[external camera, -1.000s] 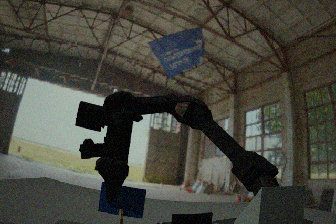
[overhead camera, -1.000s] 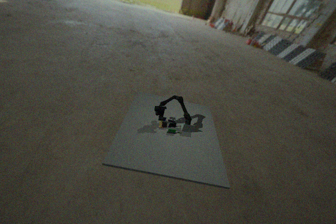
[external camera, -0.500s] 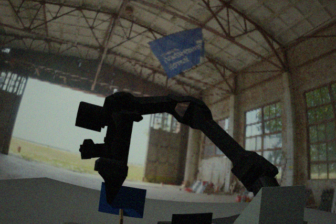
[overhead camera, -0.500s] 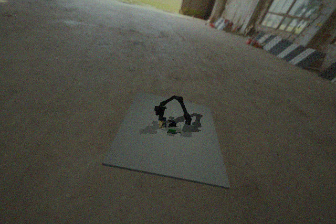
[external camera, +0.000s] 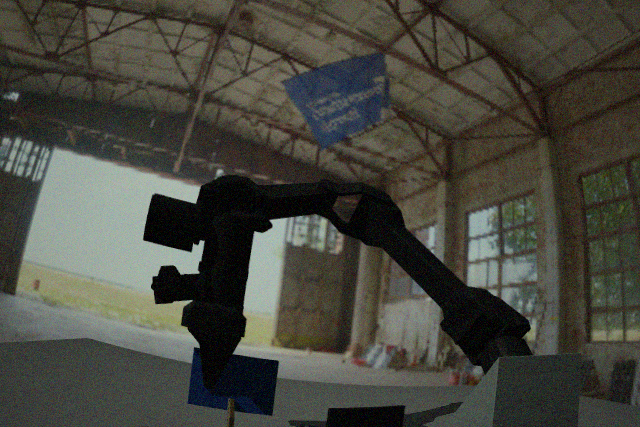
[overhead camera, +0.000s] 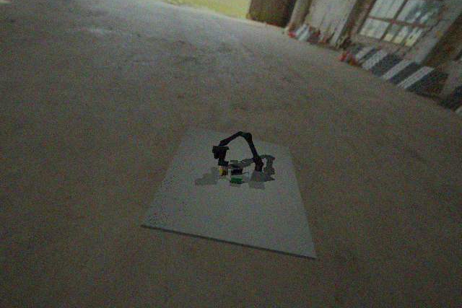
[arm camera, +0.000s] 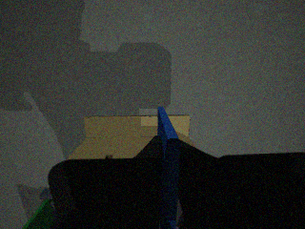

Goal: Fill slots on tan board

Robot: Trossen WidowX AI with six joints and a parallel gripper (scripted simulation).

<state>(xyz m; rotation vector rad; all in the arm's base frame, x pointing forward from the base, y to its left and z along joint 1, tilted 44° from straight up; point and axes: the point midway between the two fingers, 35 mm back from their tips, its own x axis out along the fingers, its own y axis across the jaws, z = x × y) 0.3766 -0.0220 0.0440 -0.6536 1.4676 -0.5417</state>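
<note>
Right now the tan board is 3 cm behind my gripper tip, 2 cm to the left of it and 4 cm below it. Also, from my gripper tip: green board (17 cm behind, 15 cm to the left, 4 cm below); dark flat piece (18 cm behind, 3 cm to the left, 4 cm below); blue board (3 cm behind).
</note>
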